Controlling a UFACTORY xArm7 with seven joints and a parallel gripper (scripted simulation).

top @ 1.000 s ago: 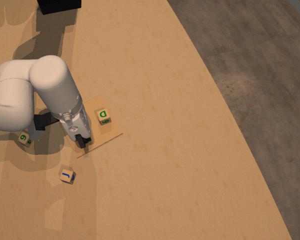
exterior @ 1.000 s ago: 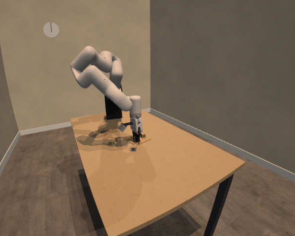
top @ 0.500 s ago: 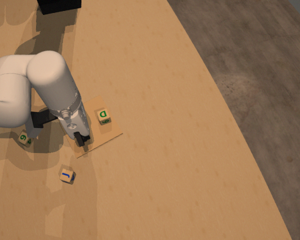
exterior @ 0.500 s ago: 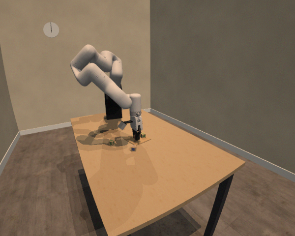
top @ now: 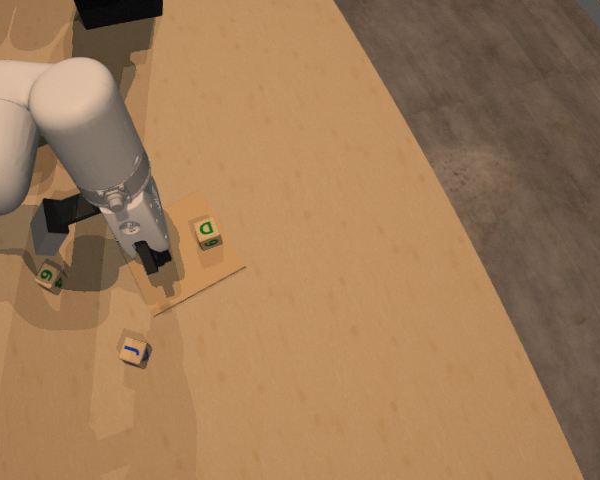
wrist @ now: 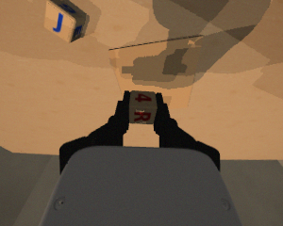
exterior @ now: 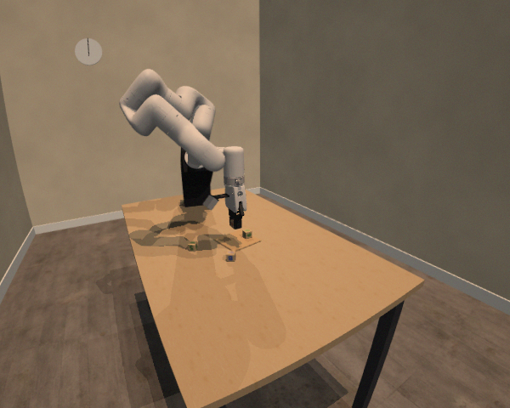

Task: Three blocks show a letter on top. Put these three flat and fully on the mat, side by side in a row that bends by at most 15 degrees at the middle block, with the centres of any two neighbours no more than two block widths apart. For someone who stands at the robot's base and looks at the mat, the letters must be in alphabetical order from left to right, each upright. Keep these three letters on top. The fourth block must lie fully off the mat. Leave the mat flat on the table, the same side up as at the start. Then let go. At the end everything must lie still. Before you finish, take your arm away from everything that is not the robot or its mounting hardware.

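The tan mat lies 30 mm behind my hand, 10 mm to the left of it and 90 mm below it. Round my hand: green D block: 40 mm behind, 60 mm to the left, 80 mm below.
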